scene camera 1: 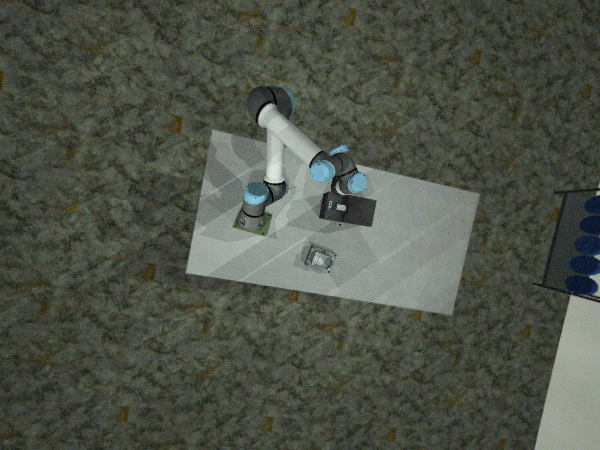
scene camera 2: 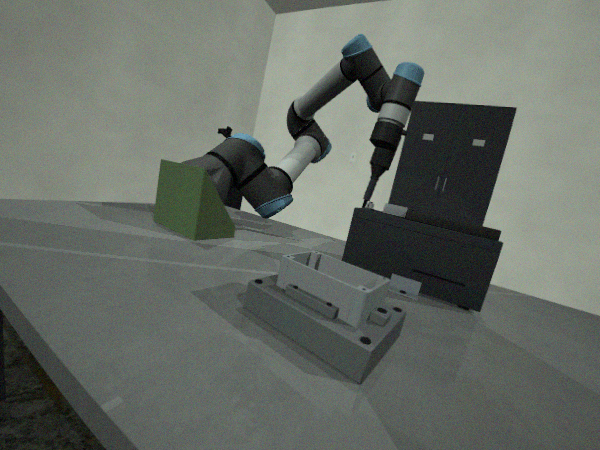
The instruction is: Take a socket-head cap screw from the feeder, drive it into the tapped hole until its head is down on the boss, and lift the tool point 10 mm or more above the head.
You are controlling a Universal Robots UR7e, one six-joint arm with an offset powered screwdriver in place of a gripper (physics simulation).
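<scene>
The screwdriver (scene camera 2: 365, 204) points down, slightly tilted in the picture, its thin tip at the left end of the feeder's top, beside a small pale part. The dark box-shaped feeder (scene camera 1: 361, 211) (scene camera 2: 420, 252) stands on the table. In scene camera 1 the wrist covers much of the tool, and the tip cannot be made out. Whether a screw is on the tip is too small to tell. A light grey open-topped housing (scene camera 1: 321, 259) (scene camera 2: 320, 282) sits on a grey fixture block (scene camera 2: 305, 325), with small dark holes at its corners. Which one is the tapped hole cannot be told.
The arm's base stands on a green wedge mount (scene camera 1: 266, 223) (scene camera 2: 179, 200) on the grey table (scene camera 1: 420, 250) (scene camera 2: 175, 360). A small pale plate (scene camera 2: 406, 285) stands between housing and feeder. A dark cabinet (scene camera 2: 457, 165) stands behind. A rack with blue round items (scene camera 1: 587, 244) is at the far right.
</scene>
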